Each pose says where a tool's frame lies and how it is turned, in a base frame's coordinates. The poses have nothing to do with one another.
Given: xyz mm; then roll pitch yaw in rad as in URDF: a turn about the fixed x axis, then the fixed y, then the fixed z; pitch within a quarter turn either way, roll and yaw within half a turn.
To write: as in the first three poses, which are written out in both.
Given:
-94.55 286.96 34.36 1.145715 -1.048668 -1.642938
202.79 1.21 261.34 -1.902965 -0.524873 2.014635
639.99 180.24 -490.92 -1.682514 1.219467 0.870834
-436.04 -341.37 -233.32 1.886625 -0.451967 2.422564
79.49 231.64 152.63 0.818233 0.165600 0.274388
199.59 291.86 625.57 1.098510 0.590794 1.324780
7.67 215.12 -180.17 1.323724 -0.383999 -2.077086
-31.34 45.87 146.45 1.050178 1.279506 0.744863
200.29 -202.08 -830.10 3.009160 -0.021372 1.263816
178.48 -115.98 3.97 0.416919 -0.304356 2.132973
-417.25 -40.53 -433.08 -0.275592 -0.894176 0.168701
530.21 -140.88 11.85 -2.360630 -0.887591 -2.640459
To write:
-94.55 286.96 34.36 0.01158 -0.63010 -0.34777 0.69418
202.79 1.21 261.34 -0.29272 -0.74526 0.36110 0.47803
639.99 180.24 -490.92 -0.71511 0.08830 0.61754 0.31537
-436.04 -341.37 -233.32 0.40070 0.69221 0.59942 0.03152
79.49 231.64 152.63 0.38233 0.12939 0.09246 0.91024
199.59 291.86 625.57 0.24112 0.50295 0.38199 0.73688
7.67 215.12 -180.17 0.17645 -0.59623 -0.60772 0.49402
-31.34 45.87 146.45 0.18662 0.62749 -0.02616 0.75547
200.29 -202.08 -830.10 0.80551 0.58879 0.04769 0.04709
178.48 -115.98 3.97 0.22869 0.10743 0.86181 0.43981
-417.25 -40.53 -433.08 -0.08734 -0.43716 0.01607 0.89499
530.21 -140.88 11.85 0.36541 -0.76854 0.43148 0.29941

